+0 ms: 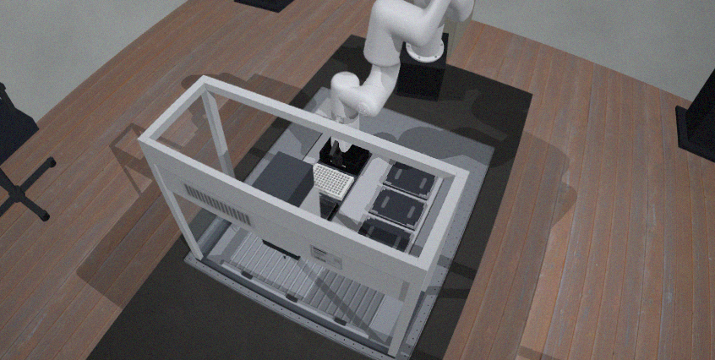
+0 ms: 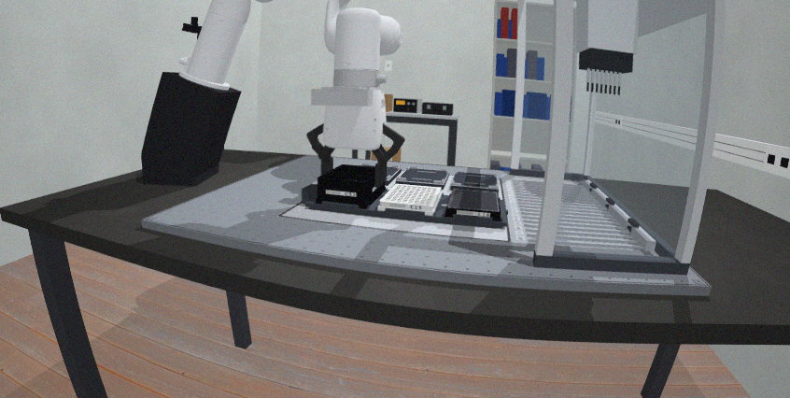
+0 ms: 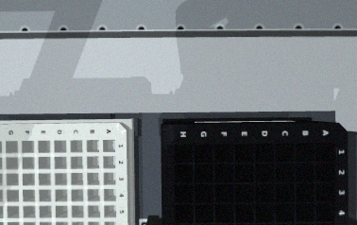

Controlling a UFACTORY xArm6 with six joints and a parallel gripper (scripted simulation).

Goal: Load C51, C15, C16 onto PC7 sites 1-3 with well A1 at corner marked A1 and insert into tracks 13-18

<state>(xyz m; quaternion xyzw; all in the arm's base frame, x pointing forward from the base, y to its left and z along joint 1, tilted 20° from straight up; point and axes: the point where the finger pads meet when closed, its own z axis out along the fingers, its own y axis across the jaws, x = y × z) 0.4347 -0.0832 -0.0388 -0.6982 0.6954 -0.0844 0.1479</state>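
Right now the apron is 90 mm to the left of my hand, 90 mm ahead of it and 40 mm below it. Also, from my hand: dark carrier PC7 (100 mm ahead, 30 mm below); white 96-well plate C15 (100 mm ahead, 20 mm below); nest S1 (210 mm to the left, 40 mm below, 20 mm behind).
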